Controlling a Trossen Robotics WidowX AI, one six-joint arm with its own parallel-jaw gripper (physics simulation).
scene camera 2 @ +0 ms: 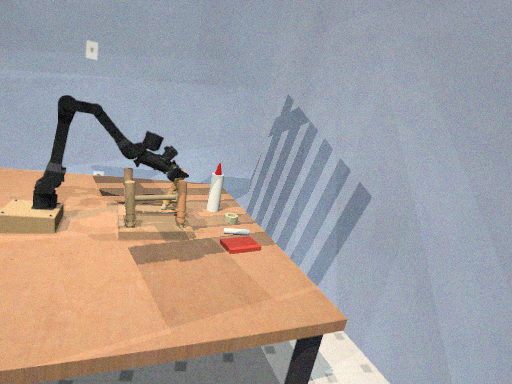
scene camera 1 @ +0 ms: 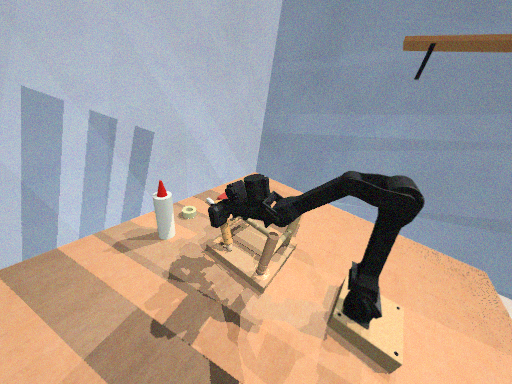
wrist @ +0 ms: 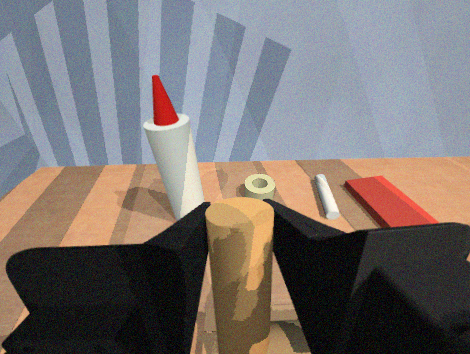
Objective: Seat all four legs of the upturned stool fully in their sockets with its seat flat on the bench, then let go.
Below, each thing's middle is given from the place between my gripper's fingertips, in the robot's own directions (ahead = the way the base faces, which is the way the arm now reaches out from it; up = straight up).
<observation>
Right now the glue bottle with red cap (scene camera 1: 163,205) is 170 mm ahead of my hand, 90 mm to the left of it and 70 mm below it. From my hand the other things lie so: red block (wrist: 387,205) (290 mm to the right, 180 mm below, 170 mm ahead).
</observation>
